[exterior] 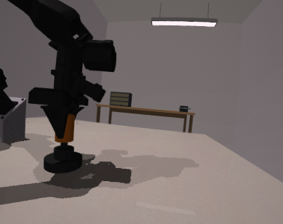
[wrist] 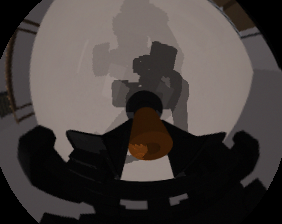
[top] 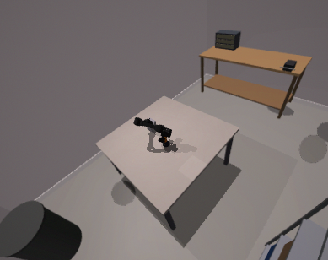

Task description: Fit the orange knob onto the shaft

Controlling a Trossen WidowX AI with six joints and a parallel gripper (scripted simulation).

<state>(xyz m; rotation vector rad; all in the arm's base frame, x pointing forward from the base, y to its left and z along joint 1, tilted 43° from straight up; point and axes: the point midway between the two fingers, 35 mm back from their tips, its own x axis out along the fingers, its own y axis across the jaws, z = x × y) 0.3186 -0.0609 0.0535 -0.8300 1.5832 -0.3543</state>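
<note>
My gripper tip is now 2 cm below the orange knob. The rest, counted from my gripper tip: dark shaft (4 cm below).
</note>
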